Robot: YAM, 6 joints.
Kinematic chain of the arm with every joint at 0, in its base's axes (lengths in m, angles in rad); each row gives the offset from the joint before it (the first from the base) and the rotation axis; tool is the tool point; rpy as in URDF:
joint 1: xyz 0 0 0.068 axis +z
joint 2: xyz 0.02 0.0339 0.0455 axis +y
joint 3: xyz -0.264 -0.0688 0 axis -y
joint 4: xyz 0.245 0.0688 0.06 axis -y
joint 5: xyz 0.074 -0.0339 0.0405 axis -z
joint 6: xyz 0.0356 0 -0.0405 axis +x
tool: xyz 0 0 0 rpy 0 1.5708 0
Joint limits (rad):
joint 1: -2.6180..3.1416
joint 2: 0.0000..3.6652
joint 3: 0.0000..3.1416
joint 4: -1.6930..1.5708
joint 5: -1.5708..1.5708
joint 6: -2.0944..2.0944
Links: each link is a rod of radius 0.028 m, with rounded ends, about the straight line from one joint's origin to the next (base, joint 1, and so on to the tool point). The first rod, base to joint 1, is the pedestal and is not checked.
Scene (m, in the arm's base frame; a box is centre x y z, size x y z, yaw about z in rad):
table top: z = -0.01
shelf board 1: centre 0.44 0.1 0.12 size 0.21 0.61 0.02 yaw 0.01
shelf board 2: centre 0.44 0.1 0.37 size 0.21 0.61 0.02 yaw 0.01
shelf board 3: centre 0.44 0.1 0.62 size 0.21 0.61 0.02 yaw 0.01
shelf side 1: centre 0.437 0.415 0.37 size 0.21 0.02 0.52 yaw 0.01
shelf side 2: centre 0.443 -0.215 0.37 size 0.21 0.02 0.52 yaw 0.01
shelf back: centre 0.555 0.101 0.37 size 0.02 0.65 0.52 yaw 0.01
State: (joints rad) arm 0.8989 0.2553 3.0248 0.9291 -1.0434 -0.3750
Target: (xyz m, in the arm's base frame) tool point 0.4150 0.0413 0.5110
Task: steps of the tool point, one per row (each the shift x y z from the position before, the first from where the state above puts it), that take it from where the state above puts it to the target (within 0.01 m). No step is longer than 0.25 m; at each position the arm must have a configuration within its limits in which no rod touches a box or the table.
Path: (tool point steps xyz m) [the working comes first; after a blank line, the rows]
Joints at the target: 0.0266 1.9248 2.0324 0.6522 -1.0142 -0.3750
Straight joint move there: touches shelf board 3.

1: -0.0299 0.0849 0.1833
2: 0.0413 0.1224 0.1559
3: 0.1108 0.1243 0.1030
4: 0.1579 0.0934 0.0348
5: 0.1683 0.0432 -0.0357
6: 0.1390 -0.0070 -0.0951
7: 0.0664 0.0008 0.0165
8: 0.0689 0.0007 0.0001
9: 0.0671 0.0005 -0.0166

